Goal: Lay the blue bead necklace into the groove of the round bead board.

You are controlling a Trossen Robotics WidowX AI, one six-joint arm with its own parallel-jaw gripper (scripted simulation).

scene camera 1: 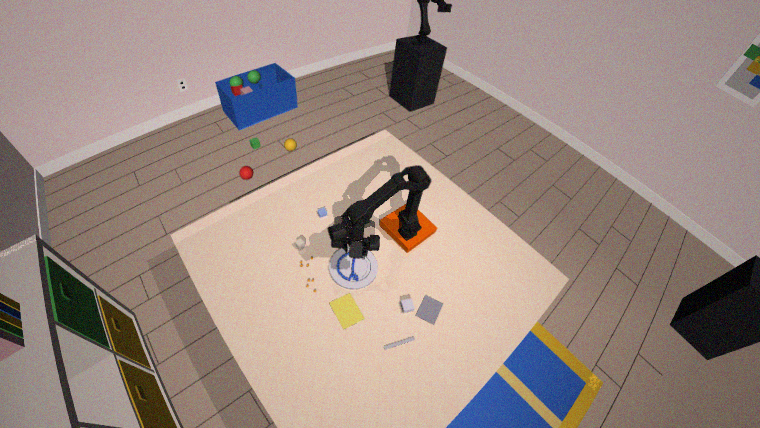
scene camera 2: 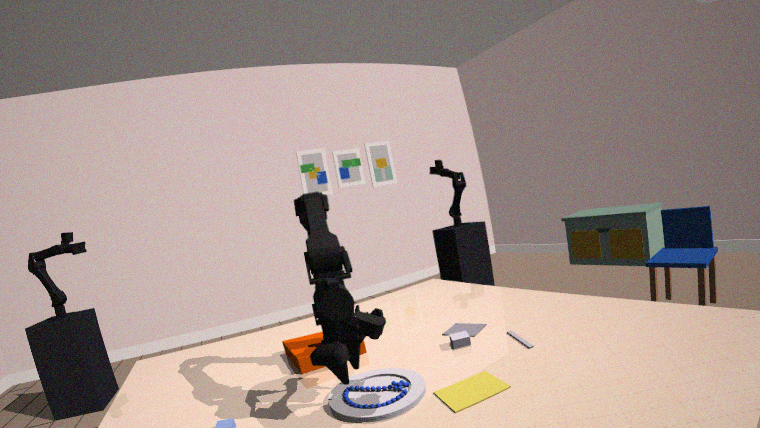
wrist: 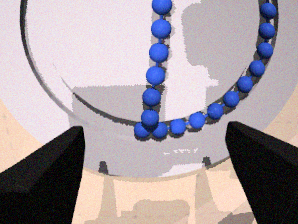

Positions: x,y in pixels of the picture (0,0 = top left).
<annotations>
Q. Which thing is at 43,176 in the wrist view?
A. The gripper.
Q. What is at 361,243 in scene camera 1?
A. The gripper.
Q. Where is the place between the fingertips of the gripper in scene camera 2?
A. At 351,376
</annotations>
